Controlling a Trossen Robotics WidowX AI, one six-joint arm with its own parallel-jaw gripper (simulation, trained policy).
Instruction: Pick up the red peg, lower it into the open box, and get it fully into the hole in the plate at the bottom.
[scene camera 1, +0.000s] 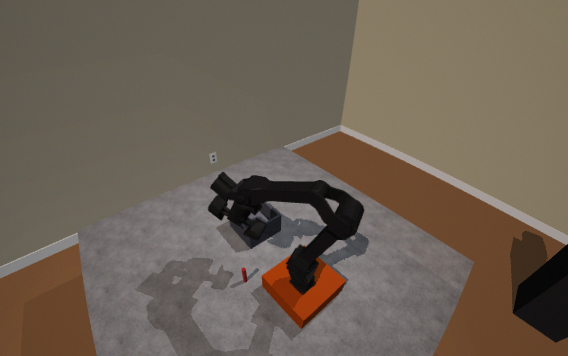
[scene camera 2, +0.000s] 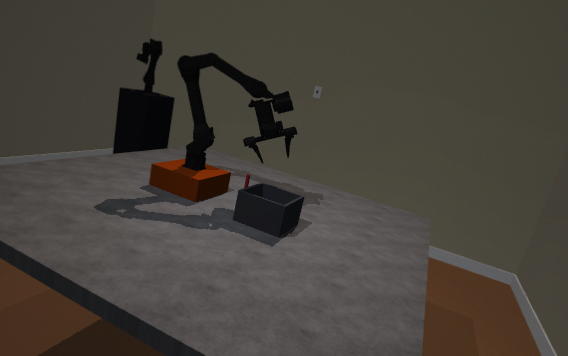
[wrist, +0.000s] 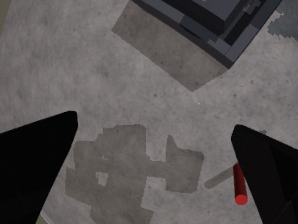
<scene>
gripper: scene camera 1; scene camera 2 275, 160; wrist
same spot on gripper: (wrist: 41, 147) = (scene camera 1: 223, 214)
</scene>
